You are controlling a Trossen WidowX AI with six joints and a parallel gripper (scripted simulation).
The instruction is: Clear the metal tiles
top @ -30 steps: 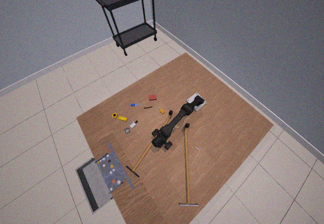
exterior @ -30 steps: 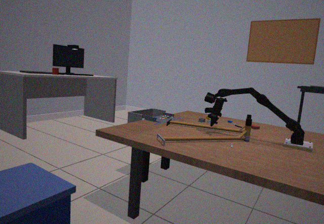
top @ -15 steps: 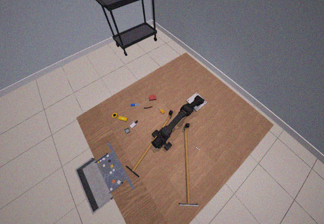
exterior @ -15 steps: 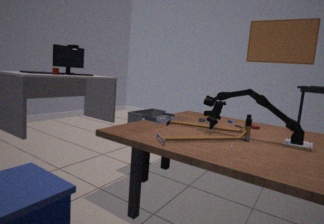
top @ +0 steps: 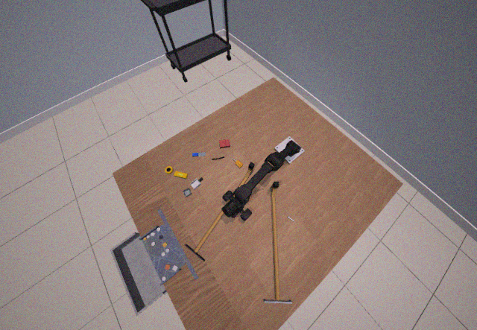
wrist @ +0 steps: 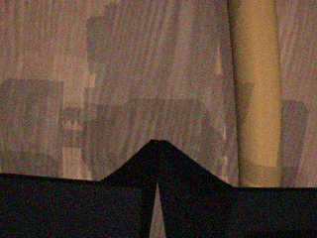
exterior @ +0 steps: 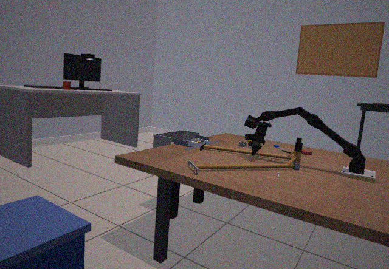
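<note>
My gripper tip is now 40 mm short of the long scraper, 40 mm to the left of it and 50 mm below it. Round my gripper tip: scoop 100 mm ahead, 280 mm to the right; then yellow ribbed bit 190 mm behind, 240 mm to the right; then long yellow-handled tool 100 mm behind, 260 mm to the left, 50 mm above.
</note>
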